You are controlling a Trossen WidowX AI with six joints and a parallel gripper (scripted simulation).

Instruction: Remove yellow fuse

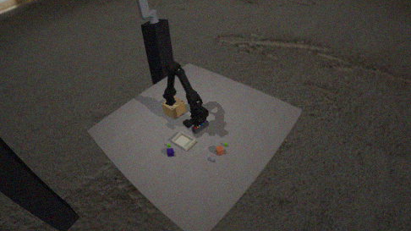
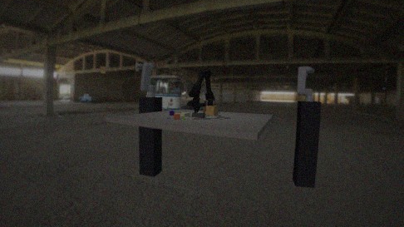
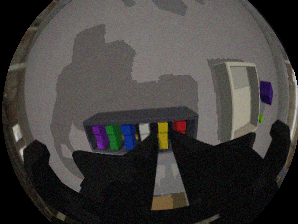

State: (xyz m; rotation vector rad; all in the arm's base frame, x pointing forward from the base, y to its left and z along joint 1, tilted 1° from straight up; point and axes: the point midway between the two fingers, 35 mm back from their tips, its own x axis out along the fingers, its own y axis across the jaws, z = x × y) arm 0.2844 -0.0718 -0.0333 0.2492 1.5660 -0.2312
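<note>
Right now my gripper tip is 1 cm above the yellow fuse. Also, from my gripper tip: tray 2 cm behind, 15 cm to the right, 3 cm below; orange cube 24 cm ahead, 10 cm to the right, 1 cm below; purple cube 4 cm behind, 28 cm to the right, 2 cm below.
</note>
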